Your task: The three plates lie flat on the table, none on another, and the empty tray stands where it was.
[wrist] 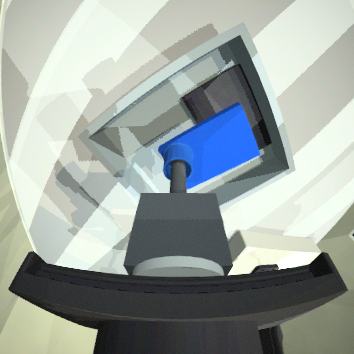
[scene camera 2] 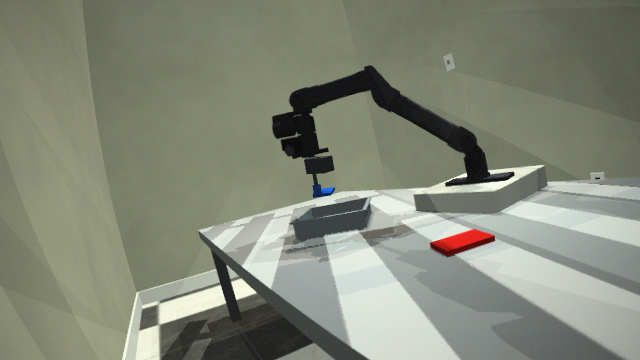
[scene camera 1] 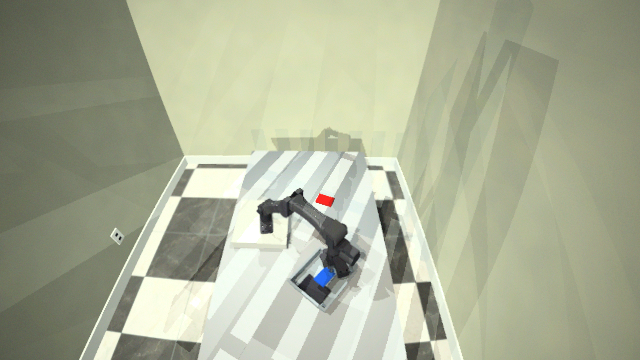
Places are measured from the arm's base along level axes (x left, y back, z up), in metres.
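Where they show: hand, its tool point: (wrist: 177, 148) (scene camera 2: 318, 196) (scene camera 1: 330, 274); arm's base, origin of its link: (scene camera 2: 479, 180) (scene camera 1: 266, 218).
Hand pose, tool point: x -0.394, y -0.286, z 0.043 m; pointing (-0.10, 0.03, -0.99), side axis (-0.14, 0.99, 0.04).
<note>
Each offset is from my tool point to the top centre of the thing. Level surfaces: height alone.
The blue plate {dy +0.031, dx -0.006, dz +0.017 m} (scene camera 1: 324, 277) (scene camera 2: 327, 191) (wrist: 220, 142) hangs from my suction cup (scene camera 2: 317, 190) (wrist: 177, 159), which holds it near one end, above the tray's rim in the scene camera 2 view. The black plate {dy +0.082, dx -0.023, dz -0.085 m} (scene camera 1: 313, 288) (wrist: 220, 92) lies in the grey tray {dy +0.035, dx +0.020, dz -0.049 m} (scene camera 1: 307, 298) (scene camera 2: 332, 227) (wrist: 265, 97), partly hidden by the blue plate in the wrist view; the tray wall hides it in the scene camera 2 view. The red plate {dy -0.075, dx +0.524, dz -0.089 m} (scene camera 1: 325, 200) (scene camera 2: 462, 242) lies flat on the table, apart from the tray.
The arm's base stands on a pale block (scene camera 1: 260, 246) (scene camera 2: 455, 202) on the table {dz -0.099 m} (scene camera 1: 270, 310) (scene camera 2: 380, 310). The block is between the tray and the table's far end in the scene camera 1 view. Striped shadows cross the table top.
</note>
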